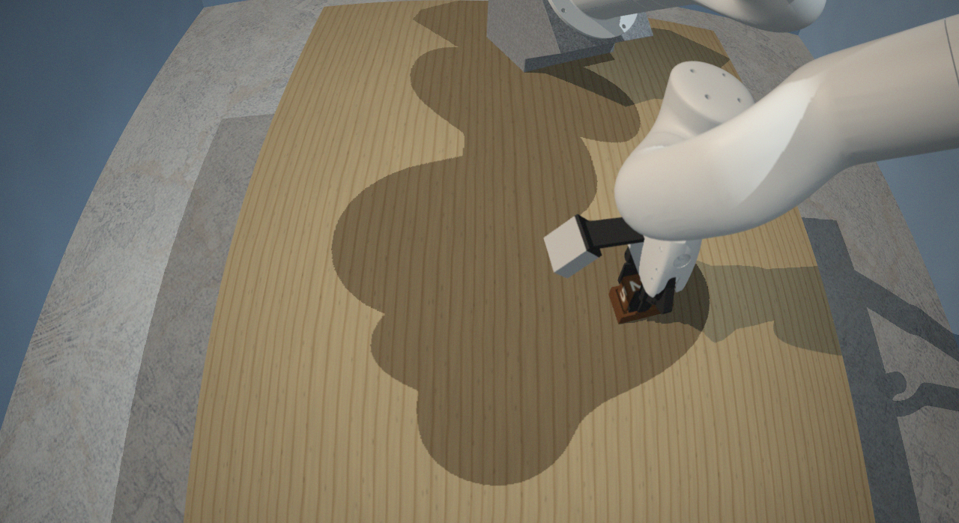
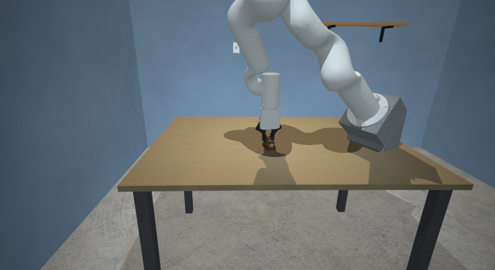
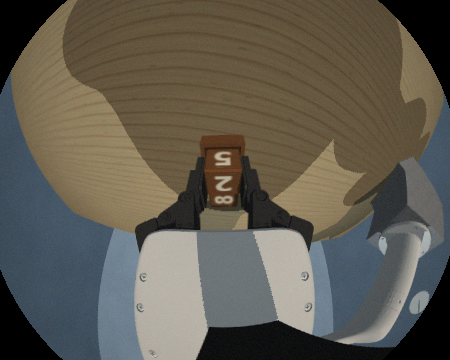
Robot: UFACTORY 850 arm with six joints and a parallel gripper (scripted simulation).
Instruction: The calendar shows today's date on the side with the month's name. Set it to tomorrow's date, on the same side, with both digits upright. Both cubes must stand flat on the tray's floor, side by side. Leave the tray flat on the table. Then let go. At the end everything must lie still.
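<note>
Now: the brown tray 4 cm below my hand, 2 cm to the left of it and 1 cm behind it.
</note>
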